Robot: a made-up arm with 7 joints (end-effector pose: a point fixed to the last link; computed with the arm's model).
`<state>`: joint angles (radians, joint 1 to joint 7).
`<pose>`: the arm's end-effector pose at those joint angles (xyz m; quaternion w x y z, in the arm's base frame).
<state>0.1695 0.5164 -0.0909 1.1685 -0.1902 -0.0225 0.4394</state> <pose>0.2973 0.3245 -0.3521 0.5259 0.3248 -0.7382 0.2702</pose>
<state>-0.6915 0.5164 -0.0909 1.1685 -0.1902 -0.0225 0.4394</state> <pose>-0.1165 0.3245 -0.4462 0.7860 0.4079 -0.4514 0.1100</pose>
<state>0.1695 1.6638 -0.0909 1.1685 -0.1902 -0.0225 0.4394</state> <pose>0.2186 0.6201 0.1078 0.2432 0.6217 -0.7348 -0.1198</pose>
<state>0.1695 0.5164 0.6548 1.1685 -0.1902 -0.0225 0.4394</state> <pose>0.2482 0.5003 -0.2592 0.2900 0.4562 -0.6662 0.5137</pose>
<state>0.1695 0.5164 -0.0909 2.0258 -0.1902 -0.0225 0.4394</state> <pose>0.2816 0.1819 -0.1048 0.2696 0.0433 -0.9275 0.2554</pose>
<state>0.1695 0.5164 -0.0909 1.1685 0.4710 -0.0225 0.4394</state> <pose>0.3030 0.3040 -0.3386 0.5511 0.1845 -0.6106 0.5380</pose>
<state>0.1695 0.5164 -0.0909 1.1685 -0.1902 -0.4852 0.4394</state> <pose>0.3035 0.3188 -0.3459 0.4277 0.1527 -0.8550 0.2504</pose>
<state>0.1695 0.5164 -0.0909 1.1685 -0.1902 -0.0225 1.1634</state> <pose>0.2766 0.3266 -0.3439 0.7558 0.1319 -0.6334 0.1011</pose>
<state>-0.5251 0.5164 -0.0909 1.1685 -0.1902 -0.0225 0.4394</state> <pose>-0.0326 0.3245 -0.4567 0.7457 0.3974 -0.5151 0.1436</pose>
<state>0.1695 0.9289 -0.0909 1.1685 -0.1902 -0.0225 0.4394</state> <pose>0.2764 0.4918 -0.2296 0.4398 0.4496 -0.7659 0.1337</pose>
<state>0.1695 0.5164 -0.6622 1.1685 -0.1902 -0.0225 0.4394</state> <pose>0.2344 0.2035 -0.4325 0.6591 0.1927 -0.7247 0.0566</pose>
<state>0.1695 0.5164 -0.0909 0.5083 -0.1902 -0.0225 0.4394</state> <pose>0.1531 0.4103 -0.4988 0.6602 0.5039 -0.4986 0.2482</pose>
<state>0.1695 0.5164 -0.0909 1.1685 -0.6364 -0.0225 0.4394</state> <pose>0.2951 0.3415 -0.3525 0.4763 0.4003 -0.7796 0.0710</pose>
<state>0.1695 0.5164 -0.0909 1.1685 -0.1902 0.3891 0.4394</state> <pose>0.2892 0.3278 -0.3552 0.5898 0.4636 -0.6010 0.2758</pose>
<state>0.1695 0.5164 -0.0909 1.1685 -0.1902 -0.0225 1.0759</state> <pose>0.2788 0.3257 -0.3453 0.7327 0.1567 -0.6508 0.1227</pose>
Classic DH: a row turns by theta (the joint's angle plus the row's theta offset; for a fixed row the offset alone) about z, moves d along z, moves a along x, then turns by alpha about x. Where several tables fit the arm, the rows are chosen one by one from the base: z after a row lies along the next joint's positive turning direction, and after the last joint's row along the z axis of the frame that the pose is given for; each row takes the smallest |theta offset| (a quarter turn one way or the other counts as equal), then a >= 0, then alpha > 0; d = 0 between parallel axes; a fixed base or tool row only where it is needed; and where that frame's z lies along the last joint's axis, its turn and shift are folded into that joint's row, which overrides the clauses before.
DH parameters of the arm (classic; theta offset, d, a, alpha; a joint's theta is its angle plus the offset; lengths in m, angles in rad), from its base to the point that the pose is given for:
base (fixed): 0 0.0514 -0.0121 1.5708
joint 1: 1.5708 -0.1113 0.0121 1.5708
joint 2: -1.5708 -0.0378 0.0165 -1.5708
joint 3: 1.5708 -0.3359 0.0193 -1.5708
joint 4: 0 0.0065 0.0133 1.5708
joint 5: 0 -0.3228 0.0085 1.5708
joint 6: -1.5708 -0.0007 0.0152 -1.5708
joint 7: 0.2116 0.0164 0.0216 -1.6918
tool (fixed): 2.2543 0.0233 0 0

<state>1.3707 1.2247 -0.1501 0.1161 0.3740 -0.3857 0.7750</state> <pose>0.2141 0.7338 -0.0386 0.1228 0.3193 -0.7106 0.6148</pose>
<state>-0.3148 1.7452 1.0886 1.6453 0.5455 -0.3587 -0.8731</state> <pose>0.2380 0.3734 0.3748 0.4326 0.0052 0.7573 -0.4893</pose>
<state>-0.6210 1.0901 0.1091 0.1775 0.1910 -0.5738 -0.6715</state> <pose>-0.1890 0.7328 -0.2008 0.0440 0.8236 -0.5603 0.0754</pose>
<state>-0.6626 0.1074 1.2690 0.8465 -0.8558 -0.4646 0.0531</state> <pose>-0.3209 0.3959 -0.4205 0.3967 0.7956 -0.4017 0.2195</pose>
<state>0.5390 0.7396 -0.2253 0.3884 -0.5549 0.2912 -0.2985</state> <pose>0.2656 0.5686 -0.3631 0.1939 0.8008 -0.5619 0.0732</pose>
